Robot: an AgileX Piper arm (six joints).
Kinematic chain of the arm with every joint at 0, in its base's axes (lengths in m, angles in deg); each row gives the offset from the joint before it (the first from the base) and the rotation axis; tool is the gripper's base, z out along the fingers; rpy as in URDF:
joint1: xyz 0 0 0.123 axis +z
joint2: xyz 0 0 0 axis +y
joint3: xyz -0.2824 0 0.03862 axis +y
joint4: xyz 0.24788 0 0.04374 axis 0.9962 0 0.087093
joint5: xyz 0 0 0 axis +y
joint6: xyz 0.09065 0 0.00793 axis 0.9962 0 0.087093
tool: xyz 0 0 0 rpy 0 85 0
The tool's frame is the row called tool.
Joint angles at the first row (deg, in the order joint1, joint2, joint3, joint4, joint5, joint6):
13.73 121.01 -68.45 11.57 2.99 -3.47
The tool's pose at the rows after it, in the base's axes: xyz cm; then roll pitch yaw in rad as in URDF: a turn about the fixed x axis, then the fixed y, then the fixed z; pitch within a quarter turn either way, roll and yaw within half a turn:
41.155 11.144 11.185 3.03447 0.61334 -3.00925
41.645 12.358 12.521 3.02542 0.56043 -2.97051
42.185 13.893 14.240 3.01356 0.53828 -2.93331
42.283 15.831 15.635 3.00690 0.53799 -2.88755
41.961 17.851 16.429 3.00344 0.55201 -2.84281
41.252 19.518 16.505 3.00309 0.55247 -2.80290
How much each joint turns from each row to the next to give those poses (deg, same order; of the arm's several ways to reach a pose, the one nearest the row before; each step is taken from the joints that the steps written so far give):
0.99 0.00 -3.29 -0.37 7.38 -1.71
1.09 0.00 -4.54 -0.02 7.66 -0.37
1.48 0.00 -4.88 0.00 6.21 -0.05
2.20 0.00 -3.59 -0.06 3.64 0.00
2.49 0.00 -1.82 0.00 1.03 0.00
2.27 0.00 -0.19 0.00 0.16 0.00

